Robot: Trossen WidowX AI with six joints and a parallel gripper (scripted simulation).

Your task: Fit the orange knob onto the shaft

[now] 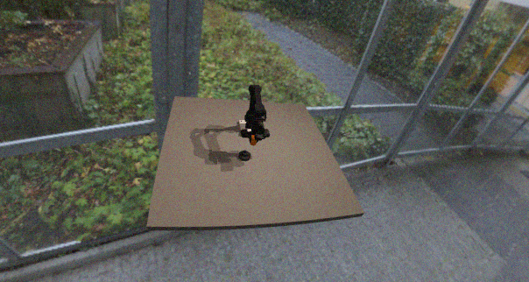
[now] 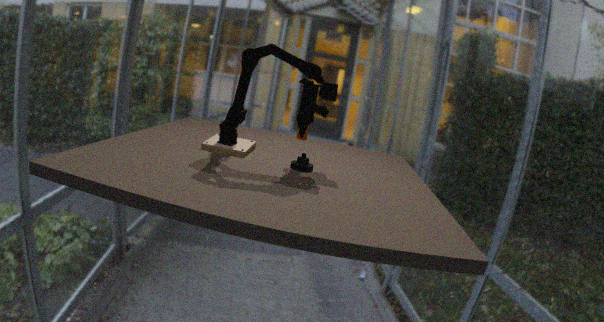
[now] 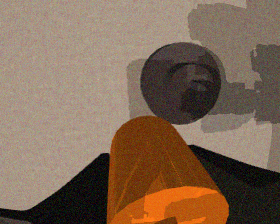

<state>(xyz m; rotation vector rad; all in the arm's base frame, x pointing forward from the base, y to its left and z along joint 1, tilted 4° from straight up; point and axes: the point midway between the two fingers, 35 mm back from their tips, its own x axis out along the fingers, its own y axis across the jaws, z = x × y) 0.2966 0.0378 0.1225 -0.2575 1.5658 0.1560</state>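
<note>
The dark round pedestal is 80 mm below my gripper tip, 40 mm to the right of it and 30 mm ahead of it. From my gripper tip the other things lie so: orange knob: 20 mm above.
</note>
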